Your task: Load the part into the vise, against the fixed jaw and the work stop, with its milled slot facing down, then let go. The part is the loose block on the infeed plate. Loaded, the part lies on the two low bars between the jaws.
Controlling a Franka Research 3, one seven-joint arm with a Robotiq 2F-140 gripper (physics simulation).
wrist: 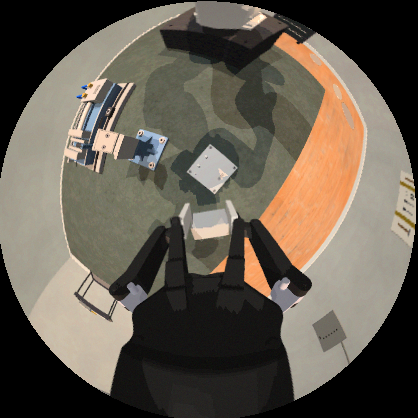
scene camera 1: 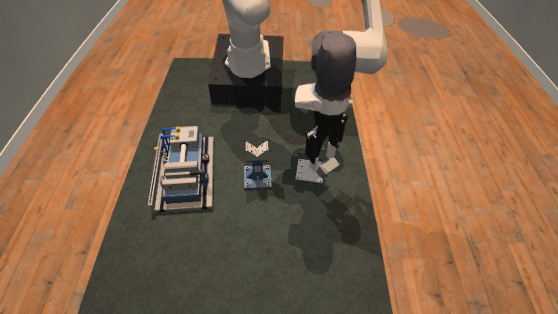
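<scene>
The part (scene camera 1: 329, 166) (wrist: 210, 226) is a pale grey block. My gripper (scene camera 1: 322, 160) (wrist: 207, 208) is shut on it, with one light finger pad on each side. It holds the part above the carpet, raised clear of the infeed plate (scene camera 1: 303, 170) (wrist: 209, 165), near that plate's edge. The milled slot cannot be made out. The vise (scene camera 1: 181, 195) (wrist: 95, 119) is blue and grey and stands far to the left of my gripper in the scene view. Its two pale jaws (scene camera 1: 181, 184) show there; the low bars and the work stop cannot be made out clearly.
Between the vise and the infeed plate stands a fixture with a blue base (scene camera 1: 250, 184) (wrist: 156, 141) and a raised pale V-shaped top (scene camera 1: 257, 149) (wrist: 104, 142). Blue and yellow fittings (scene camera 1: 170, 136) (wrist: 84, 91) are at the vise's back. The black robot pedestal (scene camera 1: 245, 93) (wrist: 215, 42) is behind.
</scene>
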